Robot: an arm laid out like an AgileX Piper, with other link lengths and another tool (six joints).
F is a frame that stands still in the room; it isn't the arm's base.
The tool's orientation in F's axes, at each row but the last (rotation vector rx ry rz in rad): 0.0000 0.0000 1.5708; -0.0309 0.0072 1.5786; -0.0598 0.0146 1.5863; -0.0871 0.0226 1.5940; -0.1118 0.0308 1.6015; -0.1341 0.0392 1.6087; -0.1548 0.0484 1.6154
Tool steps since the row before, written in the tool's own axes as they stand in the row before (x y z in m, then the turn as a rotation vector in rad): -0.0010 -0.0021 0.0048 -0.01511 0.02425 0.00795; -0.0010 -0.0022 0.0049 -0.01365 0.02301 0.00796; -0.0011 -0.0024 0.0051 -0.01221 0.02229 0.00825; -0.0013 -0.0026 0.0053 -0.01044 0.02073 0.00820; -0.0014 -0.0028 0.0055 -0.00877 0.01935 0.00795; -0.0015 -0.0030 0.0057 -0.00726 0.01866 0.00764; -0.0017 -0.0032 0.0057 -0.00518 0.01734 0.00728
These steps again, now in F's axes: 0.0021 -0.0010 0.0048 -0.02425 -0.01511 0.00795; 0.0021 -0.0009 0.0050 -0.02302 -0.01364 0.00794; 0.0023 -0.0008 0.0052 -0.02233 -0.01218 0.00819; 0.0024 -0.0009 0.0055 -0.02081 -0.01037 0.00807; 0.0025 -0.0008 0.0057 -0.01947 -0.00869 0.00774; 0.0027 -0.0007 0.0060 -0.01882 -0.00719 0.00731; 0.0029 -0.0008 0.0061 -0.01757 -0.00511 0.00677
